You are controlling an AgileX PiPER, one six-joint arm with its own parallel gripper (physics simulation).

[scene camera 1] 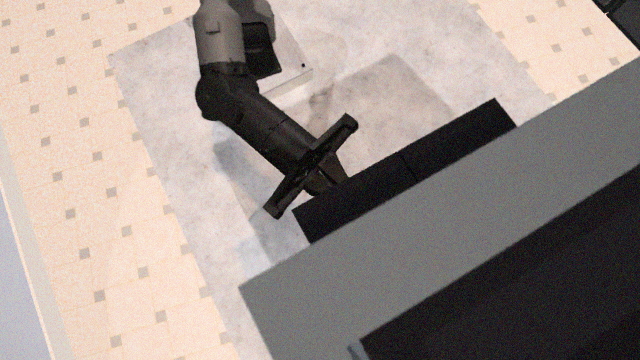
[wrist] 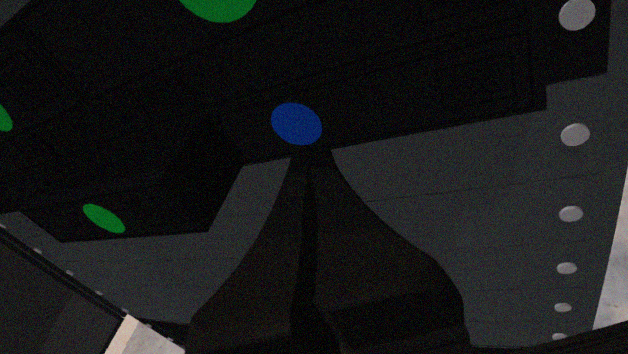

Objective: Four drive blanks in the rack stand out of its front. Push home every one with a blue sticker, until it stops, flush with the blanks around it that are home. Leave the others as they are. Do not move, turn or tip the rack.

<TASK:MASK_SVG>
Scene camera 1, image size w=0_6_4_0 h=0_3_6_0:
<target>gripper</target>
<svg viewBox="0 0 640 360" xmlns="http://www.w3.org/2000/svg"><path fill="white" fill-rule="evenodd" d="M358 121L345 113L318 139L292 119L280 123L265 140L261 153L285 177L262 208L273 218L279 220L286 208L302 190L315 197L348 179L349 177L335 152L351 134L356 132Z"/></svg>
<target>grey rack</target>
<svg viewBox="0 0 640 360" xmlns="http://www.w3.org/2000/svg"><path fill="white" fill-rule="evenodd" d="M640 56L519 126L515 124L494 97L398 150L398 152L389 155L292 209L291 211L310 246L237 286L272 360L640 360Z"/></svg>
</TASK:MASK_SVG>
